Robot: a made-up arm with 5 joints. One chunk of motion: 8 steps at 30 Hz.
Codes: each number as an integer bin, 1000 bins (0 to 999) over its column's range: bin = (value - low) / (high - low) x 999, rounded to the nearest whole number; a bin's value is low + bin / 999 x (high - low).
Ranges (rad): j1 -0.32..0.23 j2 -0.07..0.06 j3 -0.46..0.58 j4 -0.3..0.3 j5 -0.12..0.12
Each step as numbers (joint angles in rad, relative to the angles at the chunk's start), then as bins.
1 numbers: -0.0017 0.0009 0.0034 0.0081 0.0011
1 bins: 578 545 445 513 504
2 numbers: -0.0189 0.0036 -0.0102 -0.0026 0.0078
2 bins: 547 566 432 495 532
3 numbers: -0.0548 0.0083 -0.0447 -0.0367 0.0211
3 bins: 482 602 399 438 587
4 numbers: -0.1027 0.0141 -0.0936 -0.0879 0.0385
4 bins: 395 646 352 353 660
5 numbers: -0.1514 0.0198 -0.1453 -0.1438 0.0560
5 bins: 306 690 302 260 733
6 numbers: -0.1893 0.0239 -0.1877 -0.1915 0.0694
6 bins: 237 722 262 181 788
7 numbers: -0.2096 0.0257 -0.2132 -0.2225 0.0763
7 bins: 201 735 237 129 817
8 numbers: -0.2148 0.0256 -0.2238 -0.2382 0.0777
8 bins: 191 735 227 103 823
